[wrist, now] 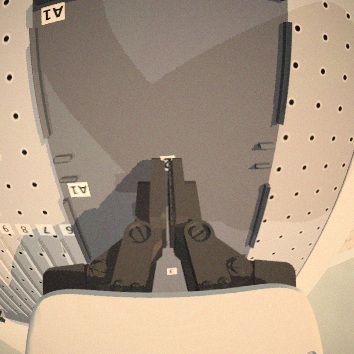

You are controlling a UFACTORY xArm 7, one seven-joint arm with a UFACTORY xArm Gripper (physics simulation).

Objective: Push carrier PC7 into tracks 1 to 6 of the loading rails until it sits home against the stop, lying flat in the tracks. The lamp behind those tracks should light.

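Places are measured from the arm's base along level axes (x right, y ahead, z up), in centimetres.
Pixels of known places: gripper, fingertip midpoint: [165,176].
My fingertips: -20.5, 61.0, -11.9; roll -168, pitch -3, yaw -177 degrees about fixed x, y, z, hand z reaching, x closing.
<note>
Ahead of a thing's pixels: the offset from my fingertips to its middle, as dx, dy, dz. "pt": to the spot under its first point.
My gripper [165,176] is shut with nothing between its fingers, pointing at a broad dark grey panel that fills the middle of the view. The fingertips overlap a label "2" on the panel. I cannot tell from this view whether the panel {-0.5, +3.9, +0.2} [215,125] is part of carrier PC7; no PC7 label is readable. Numbered loading tracks {pt +10.1, +8.5, -1.3} [47,250] show at the lower left, with labels 6 to 9. Tracks 1 to 5, the stop and the lamp do not show; the gripper and its housing hide part of the lower area.
Dark strips {pt -6.0, -6.5, +0.2} [284,75] and small pegs line the panel's left and right edges. Labels "A1" {pt +5.3, +1.1, -0.2} [78,189] sit near its left side. A label "3" {pt -1.0, +9.6, -0.2} [171,271] shows between the gripper's linkages. Pale perforated boards {pt -10.1, -3.7, -1.3} [310,122] flank the panel on both sides.
</note>
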